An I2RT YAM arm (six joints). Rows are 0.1 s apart.
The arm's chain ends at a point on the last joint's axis. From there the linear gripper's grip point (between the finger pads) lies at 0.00 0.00 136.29 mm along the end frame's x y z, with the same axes.
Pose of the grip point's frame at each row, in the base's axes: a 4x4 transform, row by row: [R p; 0 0 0 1], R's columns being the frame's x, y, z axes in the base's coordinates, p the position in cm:
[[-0.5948 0.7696 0.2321 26.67], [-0.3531 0.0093 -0.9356 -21.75], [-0.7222 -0.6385 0.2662 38.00], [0 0 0 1]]
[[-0.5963 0.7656 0.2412 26.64], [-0.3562 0.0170 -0.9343 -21.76], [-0.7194 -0.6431 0.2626 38.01], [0 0 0 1]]
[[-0.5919 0.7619 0.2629 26.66], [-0.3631 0.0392 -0.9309 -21.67], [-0.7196 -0.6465 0.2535 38.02], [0 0 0 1]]
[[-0.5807 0.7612 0.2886 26.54], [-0.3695 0.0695 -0.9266 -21.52], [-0.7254 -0.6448 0.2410 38.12], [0 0 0 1]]
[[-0.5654 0.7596 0.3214 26.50], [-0.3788 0.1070 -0.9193 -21.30], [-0.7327 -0.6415 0.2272 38.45], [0 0 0 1]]
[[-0.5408 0.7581 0.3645 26.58], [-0.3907 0.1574 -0.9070 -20.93], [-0.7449 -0.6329 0.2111 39.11], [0 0 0 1]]
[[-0.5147 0.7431 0.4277 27.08], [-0.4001 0.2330 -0.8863 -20.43], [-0.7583 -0.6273 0.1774 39.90], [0 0 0 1]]
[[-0.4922 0.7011 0.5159 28.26], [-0.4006 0.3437 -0.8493 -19.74], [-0.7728 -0.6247 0.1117 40.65], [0 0 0 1]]
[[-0.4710 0.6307 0.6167 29.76], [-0.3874 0.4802 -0.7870 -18.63], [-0.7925 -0.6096 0.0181 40.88], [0 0 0 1]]
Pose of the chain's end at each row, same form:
[[-0.5948 0.7696 0.2321 23.51], [-0.3531 0.0093 -0.9356 -9.00], [-0.7222 -0.6385 0.2662 34.37], [0 0 0 1]]
[[-0.5963 0.7656 0.2412 23.35], [-0.3562 0.0170 -0.9343 -9.03], [-0.7194 -0.6431 0.2626 34.43], [0 0 0 1]]
[[-0.5919 0.7619 0.2629 23.08], [-0.3631 0.0392 -0.9309 -8.98], [-0.7196 -0.6465 0.2535 34.57], [0 0 0 1]]
[[-0.5807 0.7612 0.2886 22.61], [-0.3695 0.0695 -0.9266 -8.89], [-0.7254 -0.6448 0.2410 34.84], [0 0 0 1]]
[[-0.5654 0.7596 0.3214 22.12], [-0.3788 0.1070 -0.9193 -8.77], [-0.7327 -0.6415 0.2272 35.35], [0 0 0 1]]
[[-0.5408 0.7581 0.3645 21.61], [-0.3907 0.1574 -0.9070 -8.57], [-0.7449 -0.6329 0.2111 36.23], [0 0 0 1]]
[[-0.5147 0.7431 0.4277 21.25], [-0.4001 0.2330 -0.8863 -8.35], [-0.7583 -0.6273 0.1774 37.48], [0 0 0 1]]
[[-0.4922 0.7011 0.5159 21.23], [-0.4006 0.3437 -0.8493 -8.16], [-0.7728 -0.6247 0.1117 39.13], [0 0 0 1]]
[[-0.4710 0.6307 0.6167 21.35], [-0.3874 0.4802 -0.7870 -7.90], [-0.7925 -0.6096 0.0181 40.63], [0 0 0 1]]

